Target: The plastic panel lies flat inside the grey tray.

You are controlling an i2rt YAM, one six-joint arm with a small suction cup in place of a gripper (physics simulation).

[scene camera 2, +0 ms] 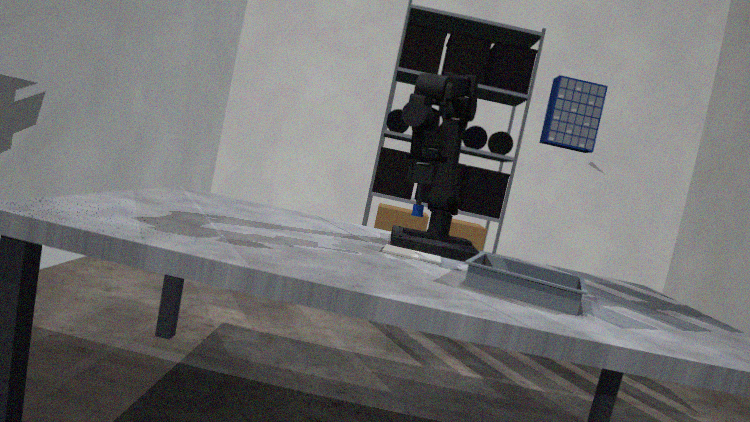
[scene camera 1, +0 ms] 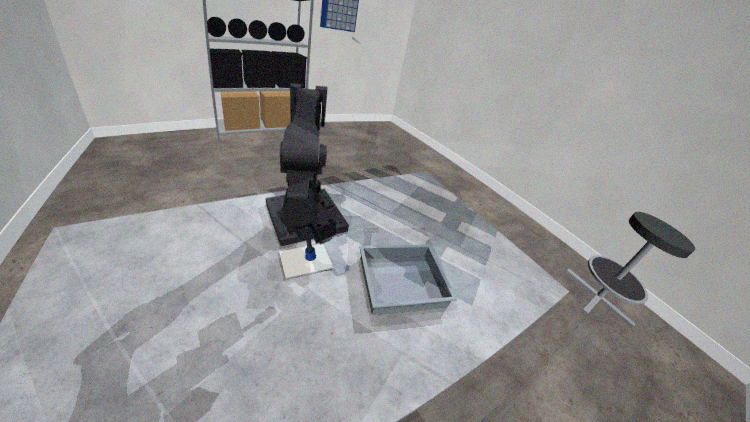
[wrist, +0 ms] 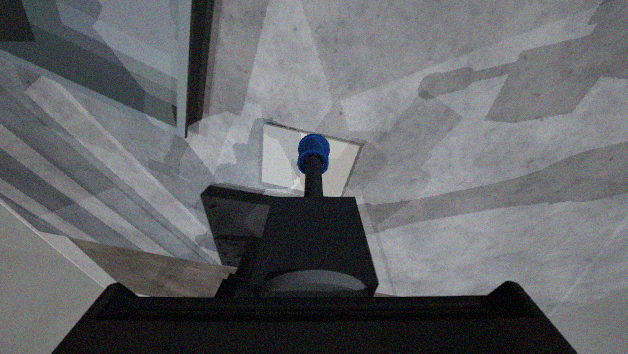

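Pixels of known places: hand, its tool point: [scene camera 2: 417,215] [scene camera 1: 310,256] [wrist: 313,148]; arm's base, origin of its link: [scene camera 2: 436,238].
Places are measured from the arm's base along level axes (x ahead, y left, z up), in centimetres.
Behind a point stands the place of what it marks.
Observation:
The plastic panel [scene camera 1: 291,265] {z -2.5, x 20.8, y -15.8 cm} [scene camera 2: 411,254] {z -2.5, x 23.1, y -11.6 cm} [wrist: 276,159] {z -2.5, x 21.7, y -6.0 cm} is a thin cream-white rectangle. It lies flat on the table in front of the arm's base, outside the tray. The grey tray [scene camera 1: 411,303] {z 1.9, x 51.8, y 3.9 cm} [scene camera 2: 524,289] {z -0.7, x 52.4, y 6.0 cm} [wrist: 183,75] {z 2.0, x 34.5, y 1.3 cm} is a shallow open box beside it, to its right in the two scene views. No panel shows inside the tray in scene camera 1. My gripper [scene camera 1: 310,255] [scene camera 2: 417,211] [wrist: 314,143], a small blue suction cup, points down and hangs above the panel, with a clear gap in scene camera 2. It is open and holds nothing. It hides part of the panel in the wrist view.
The arm's black base [scene camera 1: 276,223] {z -0.3, x 3.0, y -13.1 cm} [scene camera 2: 445,246] {z -0.4, x 11.9, y -0.3 cm} stands just behind the panel. The table [scene camera 1: 293,367] {z -3.1, x 48.3, y -28.6 cm} [scene camera 2: 293,294] {z -5.7, x 66.7, y -39.0 cm} carries broad shadows. A stool [scene camera 1: 660,234] stands on the floor at the right. A shelf rack [scene camera 1: 210,68] [scene camera 2: 534,68] and a blue wall cabinet [scene camera 1: 339,14] [scene camera 2: 576,112] are at the back.

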